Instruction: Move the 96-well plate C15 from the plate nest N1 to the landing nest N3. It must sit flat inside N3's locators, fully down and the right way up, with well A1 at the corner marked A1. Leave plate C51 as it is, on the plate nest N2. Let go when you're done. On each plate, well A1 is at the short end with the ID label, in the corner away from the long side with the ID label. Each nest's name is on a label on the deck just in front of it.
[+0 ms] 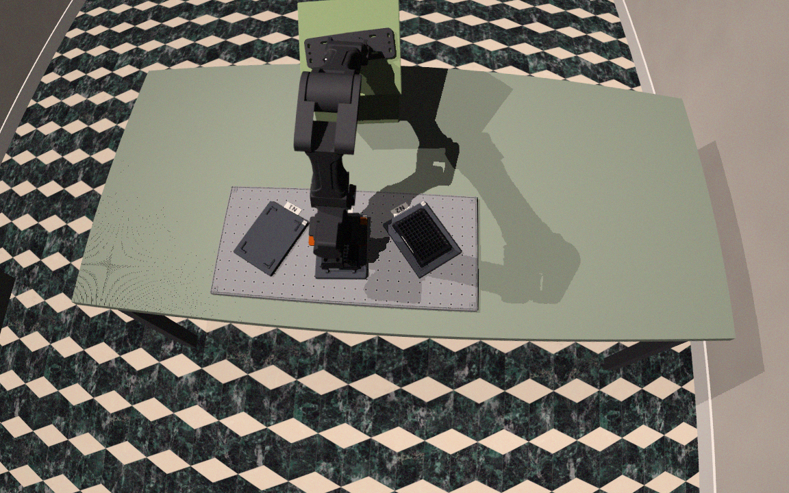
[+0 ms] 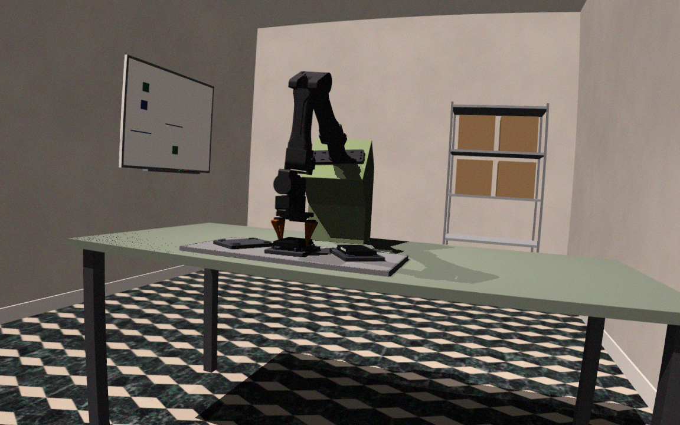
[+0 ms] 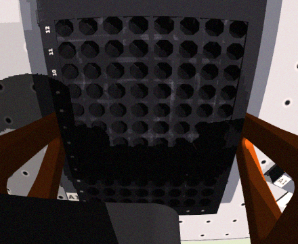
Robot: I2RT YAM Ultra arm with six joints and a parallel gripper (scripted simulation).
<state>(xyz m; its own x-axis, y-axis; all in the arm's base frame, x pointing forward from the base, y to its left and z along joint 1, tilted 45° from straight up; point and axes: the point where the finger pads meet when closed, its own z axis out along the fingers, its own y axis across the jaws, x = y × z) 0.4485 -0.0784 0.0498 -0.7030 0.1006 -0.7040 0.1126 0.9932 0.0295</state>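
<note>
My hand is 2 cm above the landing nest N3. The rest, counted from my hand: plate nest N1 (17 cm to the right, 5 cm behind, 2 cm below); then N1 label (13 cm behind, 11 cm to the right, 3 cm below).
</note>
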